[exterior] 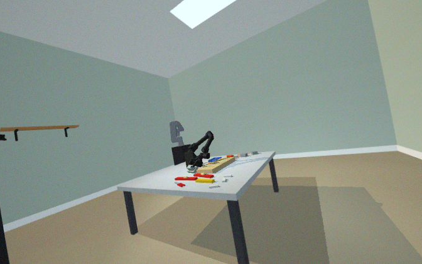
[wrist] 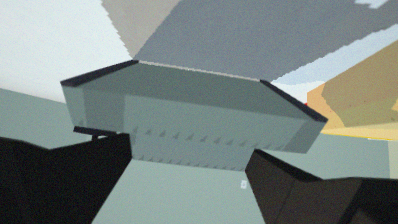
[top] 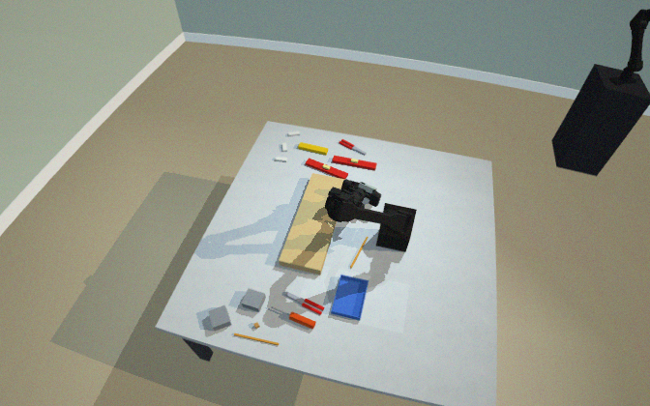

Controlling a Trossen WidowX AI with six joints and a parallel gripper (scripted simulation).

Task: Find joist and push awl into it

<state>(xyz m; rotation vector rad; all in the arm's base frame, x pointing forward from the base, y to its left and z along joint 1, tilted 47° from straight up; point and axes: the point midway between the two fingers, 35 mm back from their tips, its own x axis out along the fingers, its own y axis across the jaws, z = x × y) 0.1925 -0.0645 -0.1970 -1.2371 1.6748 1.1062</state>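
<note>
The stud finder is 10 mm ahead of my gripper tip and 10 mm below it. Round my gripper tip: square indicator (30 mm ahead, 20 mm to the right, 10 mm above); awl (120 mm to the left, 50 mm below); yellow bar (350 mm ahead, 240 mm to the right, 50 mm below).
</note>
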